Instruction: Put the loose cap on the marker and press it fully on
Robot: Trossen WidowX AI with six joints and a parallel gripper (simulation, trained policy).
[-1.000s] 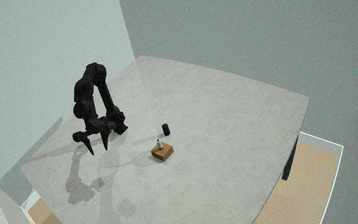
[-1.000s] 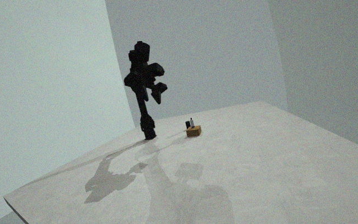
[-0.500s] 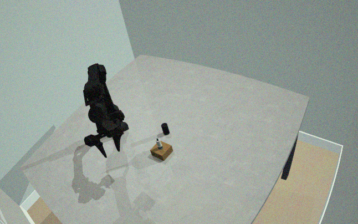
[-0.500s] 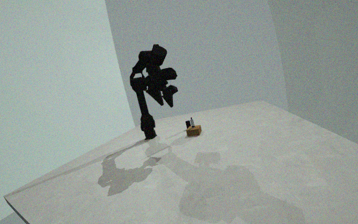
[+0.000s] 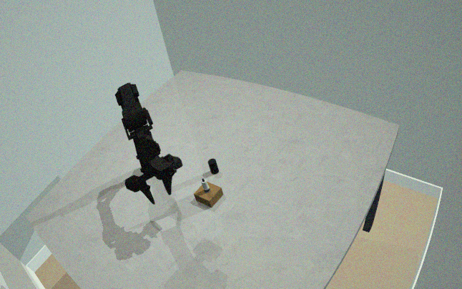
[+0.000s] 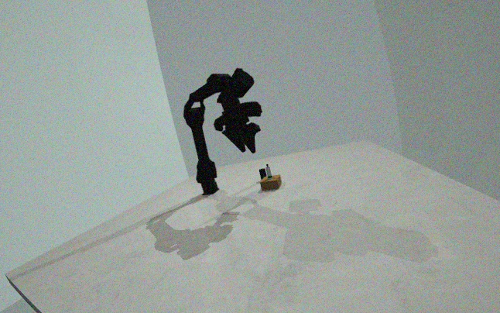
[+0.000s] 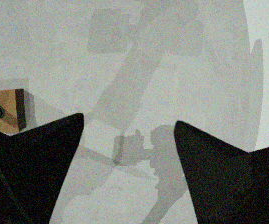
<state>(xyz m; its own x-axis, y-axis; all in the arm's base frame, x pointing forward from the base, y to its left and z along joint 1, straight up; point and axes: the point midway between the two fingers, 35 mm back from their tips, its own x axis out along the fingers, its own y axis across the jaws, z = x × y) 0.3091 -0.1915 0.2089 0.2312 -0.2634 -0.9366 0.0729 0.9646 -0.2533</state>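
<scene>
Now: the black marker cap 290 mm to the left of my gripper tip, 150 mm below it and 70 mm behind it. From my gripper tip the other things lie so: tan holder block: 180 mm to the left, 160 mm below, 10 mm behind.
</scene>
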